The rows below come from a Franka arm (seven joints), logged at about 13 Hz.
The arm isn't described. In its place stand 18 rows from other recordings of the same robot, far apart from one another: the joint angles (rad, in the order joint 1, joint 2, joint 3, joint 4, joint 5, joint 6, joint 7), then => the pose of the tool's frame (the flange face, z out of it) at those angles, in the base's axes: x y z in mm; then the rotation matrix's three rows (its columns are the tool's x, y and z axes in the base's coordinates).
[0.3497, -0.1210, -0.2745, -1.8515, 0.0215, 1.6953, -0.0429] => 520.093 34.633 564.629; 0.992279 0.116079 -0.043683; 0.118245 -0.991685 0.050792; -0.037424 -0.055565 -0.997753
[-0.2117, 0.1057, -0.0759, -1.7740, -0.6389, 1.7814, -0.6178] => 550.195 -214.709 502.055; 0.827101 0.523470 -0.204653; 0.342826 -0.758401 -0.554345; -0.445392 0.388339 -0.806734
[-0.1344, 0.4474, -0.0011, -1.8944, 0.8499, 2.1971, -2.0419] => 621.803 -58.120 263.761; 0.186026 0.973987 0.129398; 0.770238 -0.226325 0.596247; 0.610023 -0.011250 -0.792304
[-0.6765, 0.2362, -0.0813, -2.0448, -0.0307, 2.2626, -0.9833] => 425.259 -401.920 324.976; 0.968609 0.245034 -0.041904; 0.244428 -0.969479 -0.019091; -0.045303 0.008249 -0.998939
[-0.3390, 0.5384, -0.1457, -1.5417, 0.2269, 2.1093, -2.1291] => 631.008 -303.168 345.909; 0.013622 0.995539 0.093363; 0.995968 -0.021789 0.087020; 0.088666 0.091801 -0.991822
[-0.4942, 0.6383, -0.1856, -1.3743, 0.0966, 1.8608, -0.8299] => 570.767 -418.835 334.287; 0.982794 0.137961 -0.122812; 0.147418 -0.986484 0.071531; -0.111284 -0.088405 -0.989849
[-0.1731, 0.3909, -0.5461, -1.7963, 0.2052, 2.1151, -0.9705] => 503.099 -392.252 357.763; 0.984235 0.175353 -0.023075; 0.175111 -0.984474 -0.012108; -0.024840 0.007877 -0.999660
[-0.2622, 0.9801, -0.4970, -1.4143, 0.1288, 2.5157, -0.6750] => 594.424 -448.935 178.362; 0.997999 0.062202 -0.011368; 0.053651 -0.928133 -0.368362; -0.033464 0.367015 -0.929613
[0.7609, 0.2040, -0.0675, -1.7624, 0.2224, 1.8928, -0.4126] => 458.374 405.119 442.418; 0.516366 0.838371 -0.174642; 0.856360 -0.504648 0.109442; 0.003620 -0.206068 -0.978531
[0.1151, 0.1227, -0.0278, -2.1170, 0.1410, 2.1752, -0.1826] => 551.526 53.814 350.974; 0.981081 0.180912 -0.068929; 0.187550 -0.976448 0.106647; -0.048012 -0.117557 -0.991905
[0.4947, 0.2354, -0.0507, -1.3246, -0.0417, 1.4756, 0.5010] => 556.279 263.673 593.964; 0.997031 -0.055975 -0.052875; -0.060308 -0.994617 -0.084264; -0.047874 0.087203 -0.995040
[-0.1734, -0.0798, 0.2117, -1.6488, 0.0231, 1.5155, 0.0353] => 522.918 27.176 625.225; 0.998459 0.002400 -0.055446; 0.002640 -0.999987 0.004256; -0.055435 -0.004396 -0.998453
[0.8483, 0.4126, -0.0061, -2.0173, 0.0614, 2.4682, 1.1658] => 404.564 453.316 248.945; 0.932209 -0.361921 -0.000665; -0.361377 -0.930907 0.053091; -0.019834 -0.049252 -0.998589
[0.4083, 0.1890, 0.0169, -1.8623, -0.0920, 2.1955, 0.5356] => 567.774 252.994 430.430; 0.984868 -0.062046 0.161819; -0.062033 -0.998061 -0.005137; 0.161824 -0.004979 -0.986807
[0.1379, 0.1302, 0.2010, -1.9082, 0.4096, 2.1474, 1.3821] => 564.660 212.544 444.417; 0.315413 -0.948819 0.016010; -0.877768 -0.285299 0.384873; -0.360607 -0.135447 -0.922831
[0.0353, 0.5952, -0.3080, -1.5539, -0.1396, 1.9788, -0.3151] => 662.087 -163.785 304.788; 0.964451 0.168129 -0.203879; 0.113747 -0.960495 -0.253991; -0.238528 0.221772 -0.945474
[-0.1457, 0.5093, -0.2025, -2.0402, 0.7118, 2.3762, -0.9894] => 548.056 -191.786 182.068; 0.988815 0.117798 0.091475; 0.078531 -0.932649 0.352136; 0.126795 -0.341014 -0.931468
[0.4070, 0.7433, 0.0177, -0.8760, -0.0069, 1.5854, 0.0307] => 682.497 302.297 463.729; 0.924444 0.379892 -0.032943; 0.379804 -0.925022 -0.009158; -0.033952 -0.004045 -0.999415
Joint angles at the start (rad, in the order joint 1, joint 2, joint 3, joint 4, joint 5, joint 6, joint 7):
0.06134, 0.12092, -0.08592, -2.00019, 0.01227, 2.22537, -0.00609
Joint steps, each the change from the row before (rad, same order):
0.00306, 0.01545, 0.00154, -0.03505, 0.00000, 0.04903, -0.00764
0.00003, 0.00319, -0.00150, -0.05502, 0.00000, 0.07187, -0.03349
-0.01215, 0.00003, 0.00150, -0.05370, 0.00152, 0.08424, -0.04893
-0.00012, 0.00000, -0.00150, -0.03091, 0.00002, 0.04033, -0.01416
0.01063, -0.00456, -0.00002, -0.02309, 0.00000, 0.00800, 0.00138
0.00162, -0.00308, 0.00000, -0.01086, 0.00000, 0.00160, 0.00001
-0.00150, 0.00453, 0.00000, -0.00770, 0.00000, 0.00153, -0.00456
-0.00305, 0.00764, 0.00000, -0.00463, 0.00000, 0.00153, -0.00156
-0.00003, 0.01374, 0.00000, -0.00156, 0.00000, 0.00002, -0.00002
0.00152, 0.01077, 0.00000, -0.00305, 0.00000, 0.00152, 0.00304
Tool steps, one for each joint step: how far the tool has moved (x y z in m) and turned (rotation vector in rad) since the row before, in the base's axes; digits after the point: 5 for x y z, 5 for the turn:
-0.00247, 0.00262, -0.02055, -0.00220, 0.00149, 0.01183
-0.00701, -0.00102, -0.01992, -0.00494, -0.01351, 0.03132
-0.00690, -0.00630, -0.01570, -0.00655, -0.03020, 0.03639
-0.00515, -0.00094, -0.00958, -0.00301, -0.00931, 0.01207
-0.00593, 0.00603, -0.00676, 0.00081, 0.01052, 0.00899
-0.00310, 0.00092, -0.00286, 0.00038, 0.00618, 0.00149
-0.00223, -0.00083, -0.00570, -0.00078, 0.01072, 0.00293
-0.00139, -0.00169, -0.00607, -0.00060, 0.01073, -0.00155
-0.00070, -0.00003, -0.00825, -0.00079, 0.01525, -0.00003
-0.00105, 0.00083, -0.00708, -0.00034, 0.01226, -0.00154

